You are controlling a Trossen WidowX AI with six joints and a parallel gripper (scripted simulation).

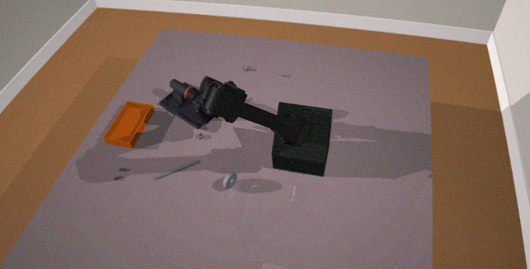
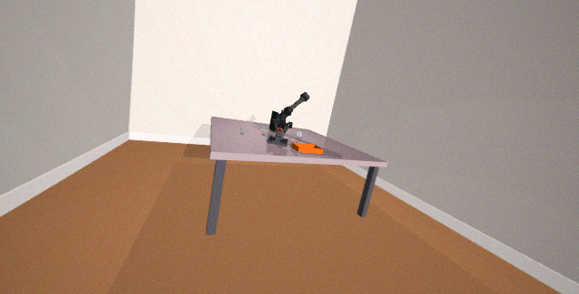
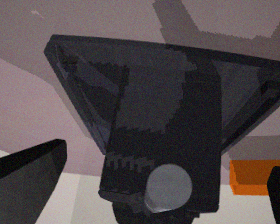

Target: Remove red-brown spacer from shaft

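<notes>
The grey shaft is 60 mm ahead of my gripper tip, 30 mm to the right of it and 10 mm above it. Also, from my gripper tip: orange tray 310 mm ahead, 100 mm to the left, 60 mm below; red-brown spacer 90 mm ahead, 40 mm to the right, 10 mm above; small pin 120 mm to the right, 110 mm behind, 70 mm below.
</notes>
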